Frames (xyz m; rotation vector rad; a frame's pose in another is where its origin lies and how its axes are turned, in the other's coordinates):
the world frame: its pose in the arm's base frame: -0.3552 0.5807 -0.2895 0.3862 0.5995 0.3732
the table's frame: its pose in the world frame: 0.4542 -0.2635 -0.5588 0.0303 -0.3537 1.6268
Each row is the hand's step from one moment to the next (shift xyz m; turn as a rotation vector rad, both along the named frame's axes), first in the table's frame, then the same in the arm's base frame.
Working: the table's frame: its pose in the arm's base frame: -0.2872 0.6888 -1.0456 0.9024 -0.1947 1.7982

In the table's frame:
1: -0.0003 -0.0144 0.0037 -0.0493 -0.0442 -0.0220
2: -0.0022 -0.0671 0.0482 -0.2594 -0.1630 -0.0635
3: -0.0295 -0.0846 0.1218 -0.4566 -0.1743 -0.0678
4: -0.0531 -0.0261 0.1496 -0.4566 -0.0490 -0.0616
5: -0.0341 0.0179 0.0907 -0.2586 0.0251 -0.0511
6: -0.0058 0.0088 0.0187 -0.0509 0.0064 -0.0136
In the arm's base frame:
1: 0.0143 0.0039 -0.0016 0.0349 -0.0062 -0.0601
2: 0.0815 0.0014 0.0136 0.1486 -0.0896 -0.2603
3: 0.1363 -0.0500 0.0424 0.1858 -0.2283 -0.3960
4: 0.1028 -0.1068 0.0627 0.0807 -0.2845 -0.3567
5: 0.0335 -0.0804 0.0461 -0.0077 -0.1749 -0.1986
6: 0.0023 -0.0178 0.0117 -0.0045 -0.0332 -0.0412

